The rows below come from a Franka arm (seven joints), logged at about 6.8 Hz.
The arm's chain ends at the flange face. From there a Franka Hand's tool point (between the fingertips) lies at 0.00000 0.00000 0.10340 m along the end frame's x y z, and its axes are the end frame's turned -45 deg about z.
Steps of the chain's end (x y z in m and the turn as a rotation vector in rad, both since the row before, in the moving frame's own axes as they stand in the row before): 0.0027 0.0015 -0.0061 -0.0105 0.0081 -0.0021; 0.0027 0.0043 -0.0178 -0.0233 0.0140 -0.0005; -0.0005 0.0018 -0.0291 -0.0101 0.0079 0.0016; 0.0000 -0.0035 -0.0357 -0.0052 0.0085 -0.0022; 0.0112 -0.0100 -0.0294 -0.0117 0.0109 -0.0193; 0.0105 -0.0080 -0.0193 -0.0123 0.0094 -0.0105
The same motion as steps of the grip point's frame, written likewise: 0.0007 0.0043 -0.0061 -0.0132 -0.0017 -0.0021; -0.0018 0.0077 -0.0178 -0.0264 -0.0066 -0.0005; -0.0018 0.0022 -0.0291 -0.0127 -0.0016 0.0016; 0.0027 -0.0015 -0.0357 -0.0097 0.0023 -0.0022; 0.0149 0.0025 -0.0294 -0.0160 -0.0006 -0.0193; 0.0129 0.0034 -0.0193 -0.0153 -0.0021 -0.0105
